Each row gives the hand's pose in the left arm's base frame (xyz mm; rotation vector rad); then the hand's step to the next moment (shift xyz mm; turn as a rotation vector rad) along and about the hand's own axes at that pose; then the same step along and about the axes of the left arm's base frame.
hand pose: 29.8 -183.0 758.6 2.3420 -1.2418 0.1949
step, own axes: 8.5 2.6 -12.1 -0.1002 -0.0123 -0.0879
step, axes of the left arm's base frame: 4.0 -1.8 14.4 -0.0396 0.1219 0.0387
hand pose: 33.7 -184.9 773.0 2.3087 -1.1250 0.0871
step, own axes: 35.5 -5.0 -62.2 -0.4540 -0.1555 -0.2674
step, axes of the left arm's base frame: 37.9 9.3 60.3 -0.1290 0.5336 0.0199
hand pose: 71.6 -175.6 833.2 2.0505 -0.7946 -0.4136
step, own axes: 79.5 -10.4 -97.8 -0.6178 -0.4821 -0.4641
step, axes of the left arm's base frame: 116.9 10.9 46.9 -0.0169 0.8998 -0.1400
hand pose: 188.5 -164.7 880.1 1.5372 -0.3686 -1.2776
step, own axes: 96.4 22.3 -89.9 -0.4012 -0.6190 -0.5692
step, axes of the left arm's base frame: 121.3 -36.2 -43.1 0.1049 0.8433 -0.3821
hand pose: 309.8 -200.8 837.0 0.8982 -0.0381 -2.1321
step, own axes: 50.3 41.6 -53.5 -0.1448 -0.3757 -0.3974
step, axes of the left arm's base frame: 39.2 -48.9 -56.6 0.0536 0.4573 -0.3287
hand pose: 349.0 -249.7 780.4 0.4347 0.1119 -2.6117
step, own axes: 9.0 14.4 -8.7 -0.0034 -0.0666 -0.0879
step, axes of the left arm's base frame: 1.9 -15.4 -11.2 -0.0040 0.0737 -0.0820
